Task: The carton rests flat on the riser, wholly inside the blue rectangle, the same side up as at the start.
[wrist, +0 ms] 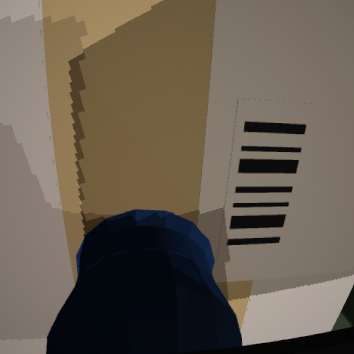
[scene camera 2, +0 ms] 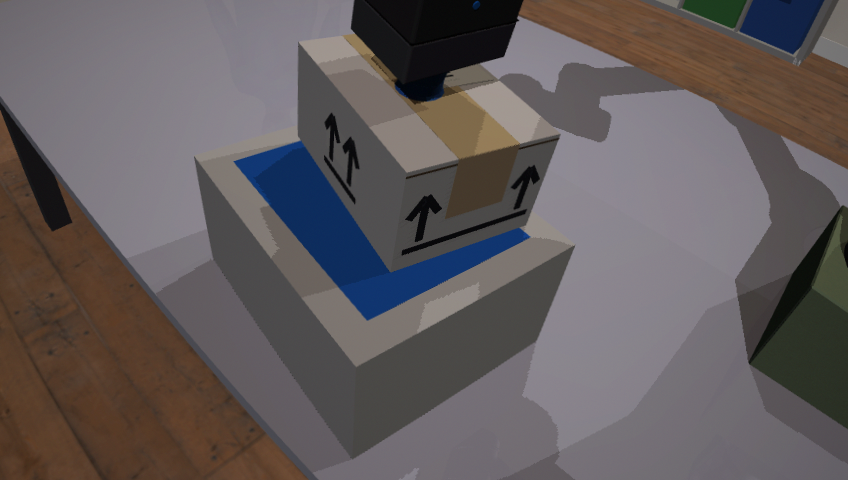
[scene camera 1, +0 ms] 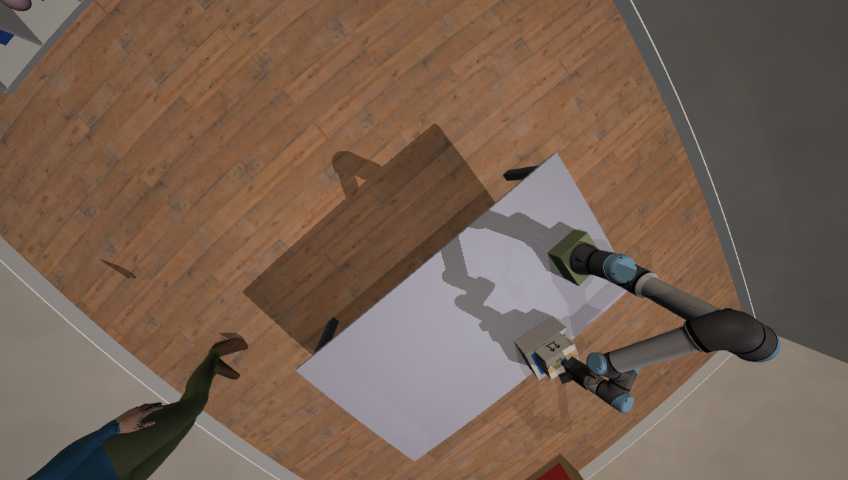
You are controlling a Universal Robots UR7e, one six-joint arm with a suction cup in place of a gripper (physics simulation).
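Where they show: hand, tool point: (wrist: pixel 148 229) (scene camera 2: pixel 415 98) (scene camera 1: pixel 561 360); arm's base, link origin: (scene camera 1: pixel 582 258).
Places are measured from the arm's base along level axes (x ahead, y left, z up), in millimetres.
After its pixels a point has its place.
Observation:
The carton (scene camera 1: pixel 554 346) {y 196, x 388, z 67 mm} (scene camera 2: pixel 386 202) {y 331, x 370, z 70 mm} (wrist: pixel 320 200) {y 212, x 410, z 113 mm} stands upright over the riser (scene camera 2: pixel 440 356) {y 338, x 305, z -26 mm}, its printed arrows pointing up and its taped top up. In scene camera 2 it looks slightly tilted, its far left end a little higher. The blue rectangle (scene camera 1: pixel 538 364) {y 264, x 507, z 19 mm} (scene camera 2: pixel 309 214) {y 333, x 441, z 19 mm} shows along its left and front sides. The far right side is hidden by the carton, so I cannot tell whether the carton is wholly inside there. My suction cup (scene camera 1: pixel 564 361) (scene camera 2: pixel 420 92) (wrist: pixel 147 230) is on the carton's top, on the tan tape beside the barcode label, and holds it.
The riser is near the edge of the pale table (scene camera 1: pixel 380 368) {y -268, x 1095, z -101 mm} (scene camera 2: pixel 654 249) {y 2, x 237, z -101 mm}. The green block (scene camera 1: pixel 565 255) {y -85, x 56, z 2 mm} (scene camera 2: pixel 803 339) {y 94, x 75, z -42 mm} under the arm's base stands to the right in scene camera 2. A person (scene camera 1: pixel 172 410) is on the floor side at lower left in scene camera 1.

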